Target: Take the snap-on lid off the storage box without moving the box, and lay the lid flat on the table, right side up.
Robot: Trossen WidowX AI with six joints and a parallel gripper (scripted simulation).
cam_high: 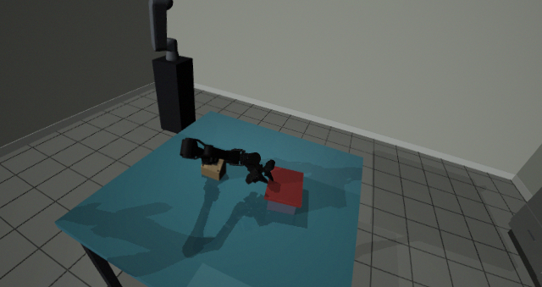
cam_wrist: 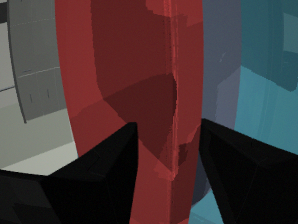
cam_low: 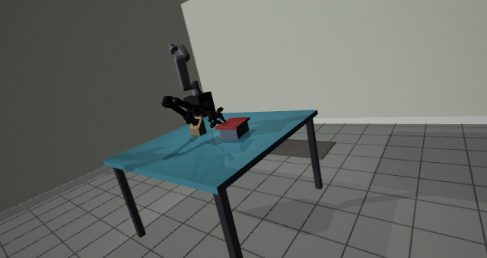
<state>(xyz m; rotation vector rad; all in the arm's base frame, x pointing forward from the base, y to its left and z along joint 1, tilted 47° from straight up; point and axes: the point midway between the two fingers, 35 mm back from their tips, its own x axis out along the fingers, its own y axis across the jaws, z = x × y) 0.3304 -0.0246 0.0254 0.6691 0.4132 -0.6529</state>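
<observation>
The lid is 8 cm ahead of my gripper tip and 1 cm to the left of it. Also, from my gripper tip: storage box (8 cm ahead, 5 cm below, 1 cm to the left).
</observation>
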